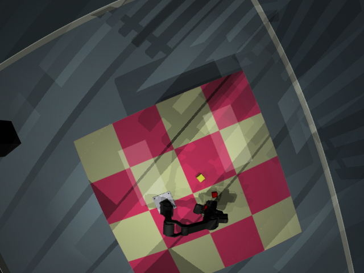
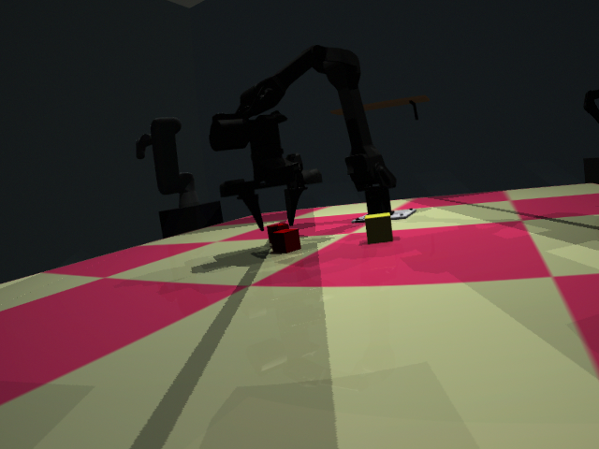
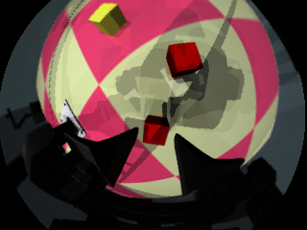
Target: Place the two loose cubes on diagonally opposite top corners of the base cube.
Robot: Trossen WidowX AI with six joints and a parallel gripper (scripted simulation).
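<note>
Right now the yellow base cube is 200 mm to the left of my gripper tip, 70 mm ahead of it and 10 mm below it.
</note>
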